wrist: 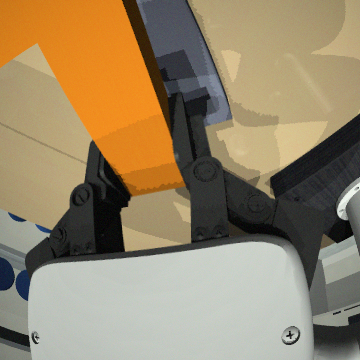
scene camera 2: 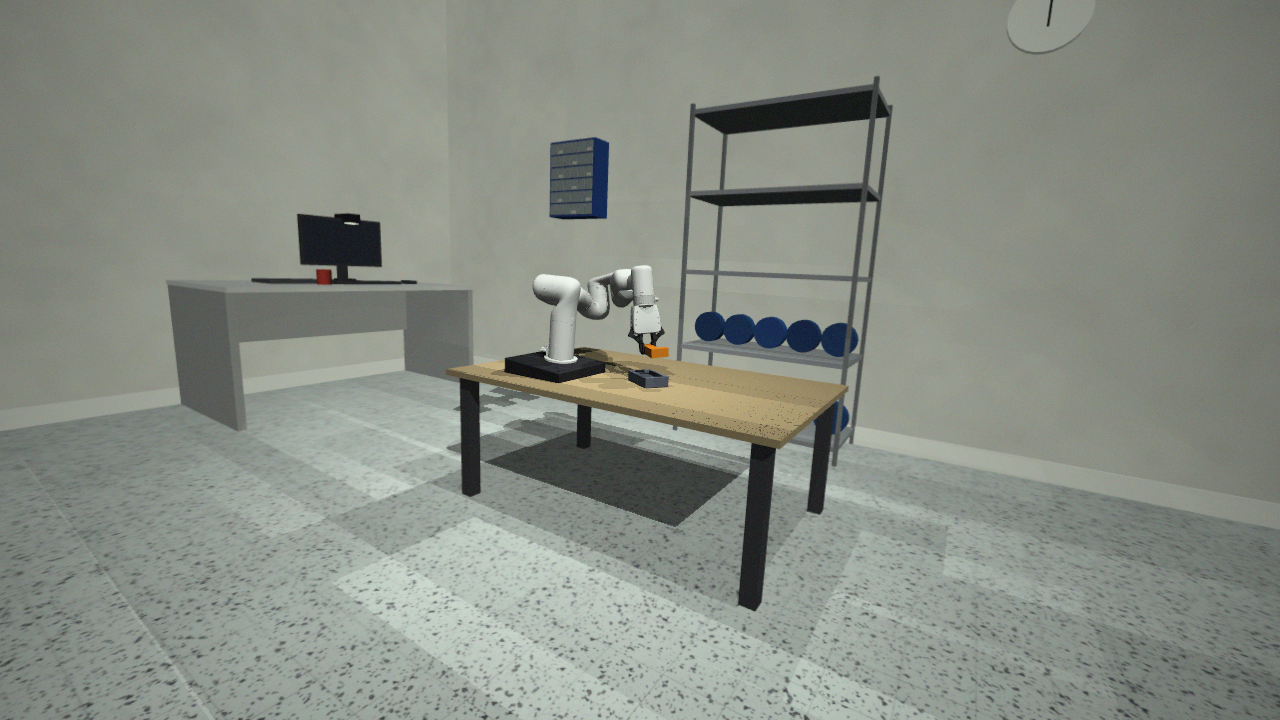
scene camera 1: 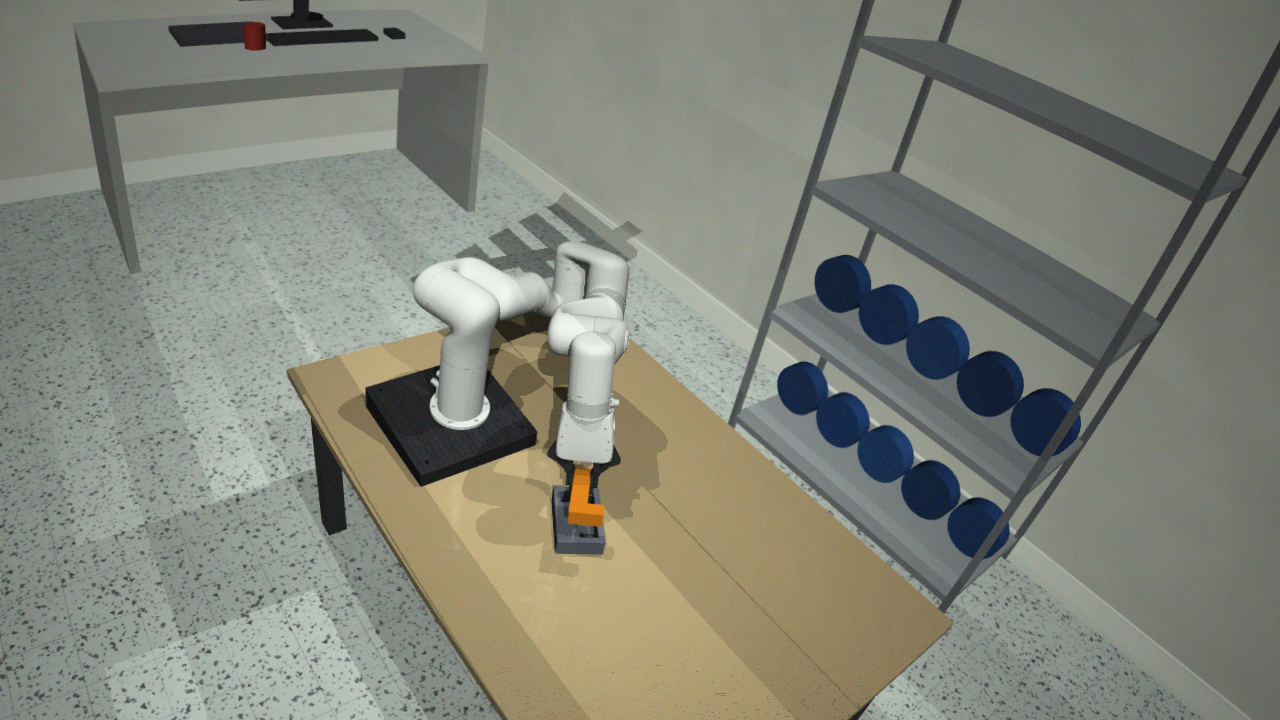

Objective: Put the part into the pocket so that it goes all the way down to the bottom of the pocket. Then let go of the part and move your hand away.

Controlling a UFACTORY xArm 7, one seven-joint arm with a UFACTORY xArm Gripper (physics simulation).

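Pixels of known places: gripper, fingertip midpoint: (wrist: 146, 120) (scene camera 2: 648, 354) (scene camera 1: 581, 488); arm's base, link origin: (scene camera 2: 560, 359) (scene camera 1: 459, 408).
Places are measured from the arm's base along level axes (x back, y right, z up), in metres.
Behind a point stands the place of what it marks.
An orange L-shaped part (scene camera 1: 581, 501) {x -0.400, y 0.055, z 0.092 m} (scene camera 2: 657, 351) {x -0.419, y 0.074, z 0.083 m} (wrist: 115, 110) {x -0.377, y 0.032, z 0.092 m} is held by one arm in my gripper (scene camera 1: 582, 469) {x -0.360, y 0.007, z 0.060 m} (scene camera 2: 648, 345) {x -0.360, y 0.007, z 0.060 m} (wrist: 146, 120) {x -0.360, y 0.007, z 0.060 m}, which is shut on it. The other arm of the L points away from the gripper's grip. A grey block with the pocket (scene camera 1: 580, 545) {x -0.413, y 0.048, z -0.021 m} (scene camera 2: 653, 382) {x -0.404, y 0.058, z -0.028 m} (wrist: 175, 30) {x -0.360, y 0.040, z -0.011 m} lies on the table. In scene camera 2 the part hangs above the block, with a gap between them. In scene camera 1 the part covers much of the pocket. In the wrist view part of the block shows beside and below the part.
The wooden table (scene camera 1: 698, 626) {x -0.666, y 0.001, z -0.047 m} (scene camera 2: 716, 402) {x -0.646, y 0.137, z -0.047 m} bears the block and the arm's black base plate (scene camera 1: 402, 429) {x 0.019, y 0.132, z -0.003 m} (scene camera 2: 537, 365) {x 0.016, y 0.133, z -0.003 m}, which stands to the left of the block in scene camera 1. A shelf rack (scene camera 1: 993, 80) (scene camera 2: 685, 223) with blue discs stands behind the table, and a grey desk (scene camera 1: 268, 76) stands farther off.
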